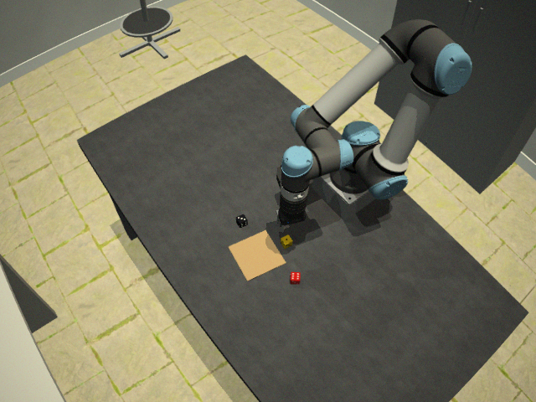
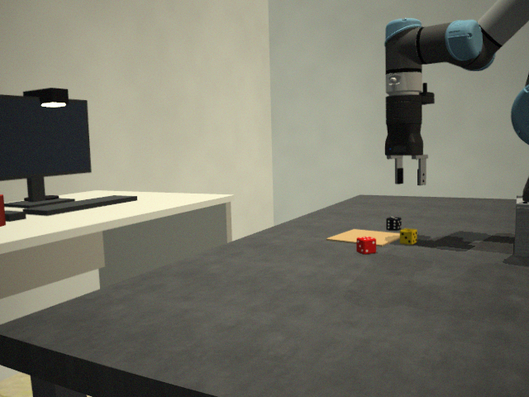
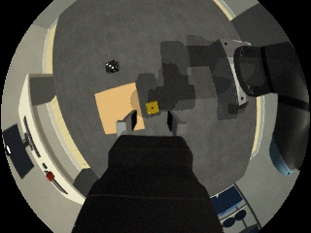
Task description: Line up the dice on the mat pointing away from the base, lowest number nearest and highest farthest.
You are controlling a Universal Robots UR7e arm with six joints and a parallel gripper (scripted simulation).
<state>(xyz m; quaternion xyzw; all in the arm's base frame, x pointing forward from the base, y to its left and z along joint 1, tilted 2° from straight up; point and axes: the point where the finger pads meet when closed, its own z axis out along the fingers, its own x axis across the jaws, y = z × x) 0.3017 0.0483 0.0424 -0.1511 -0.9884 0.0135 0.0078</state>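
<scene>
Right now my hand is 13 cm above the yellow die. From my hand the other things lie so: tan mat: 15 cm below, 11 cm ahead, 1 cm to the right; then black die: 15 cm to the right, 13 cm below, 8 cm ahead; then red die: 13 cm to the left, 13 cm below, 5 cm ahead.
</scene>
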